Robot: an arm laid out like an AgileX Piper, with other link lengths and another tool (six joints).
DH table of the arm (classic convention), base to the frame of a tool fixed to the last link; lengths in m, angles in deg. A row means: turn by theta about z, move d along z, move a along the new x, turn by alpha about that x. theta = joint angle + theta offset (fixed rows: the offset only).
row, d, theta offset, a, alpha
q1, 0.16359, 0, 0, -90
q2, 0, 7.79, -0.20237, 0
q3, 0, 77.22, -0.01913, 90
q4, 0.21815, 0, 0, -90
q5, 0, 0, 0, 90
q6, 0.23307, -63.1, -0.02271, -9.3
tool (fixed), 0.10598, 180, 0, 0
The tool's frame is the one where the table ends.
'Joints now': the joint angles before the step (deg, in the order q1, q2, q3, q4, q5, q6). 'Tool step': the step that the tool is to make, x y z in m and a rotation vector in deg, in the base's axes. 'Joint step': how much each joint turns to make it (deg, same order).
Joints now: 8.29 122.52 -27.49 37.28 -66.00 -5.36
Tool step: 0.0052 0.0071 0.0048 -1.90 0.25 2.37
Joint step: 0.01 -0.78 0.00 -1.37 -0.05 -2.45
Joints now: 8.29 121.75 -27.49 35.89 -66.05 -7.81
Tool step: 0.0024 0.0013 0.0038 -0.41 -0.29 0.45
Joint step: -0.02 -0.57 -0.04 -0.22 0.06 -0.64
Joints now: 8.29 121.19 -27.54 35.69 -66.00 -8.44
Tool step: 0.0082 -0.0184 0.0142 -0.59 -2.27 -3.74
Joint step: -0.02 -0.02 -2.97 4.28 -0.02 -1.50
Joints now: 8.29 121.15 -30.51 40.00 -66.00 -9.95
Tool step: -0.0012 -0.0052 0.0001 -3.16 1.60 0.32
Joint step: 0.00 -0.02 -0.42 1.14 0.02 -4.14
